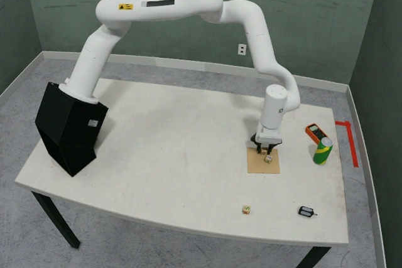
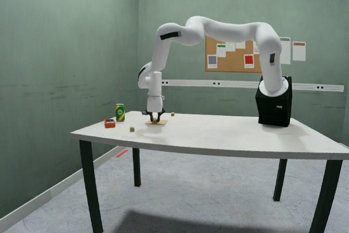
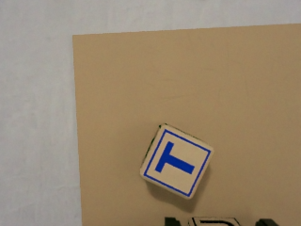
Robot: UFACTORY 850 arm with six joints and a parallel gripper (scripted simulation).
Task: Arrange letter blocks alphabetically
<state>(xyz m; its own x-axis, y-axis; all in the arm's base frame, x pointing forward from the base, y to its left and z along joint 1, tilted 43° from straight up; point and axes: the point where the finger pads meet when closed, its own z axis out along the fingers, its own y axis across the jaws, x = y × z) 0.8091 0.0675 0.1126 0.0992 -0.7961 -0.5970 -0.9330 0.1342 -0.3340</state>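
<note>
My hand is 40 mm to the left of the tan mat and 30 mm above it. Round my hand: yellow can 270 mm ahead, 30 mm above, 10 mm to the left; orange multimeter 260 mm ahead, 160 mm to the left, 20 mm below; small black object 280 mm to the right, 220 mm ahead, 10 mm below.
</note>
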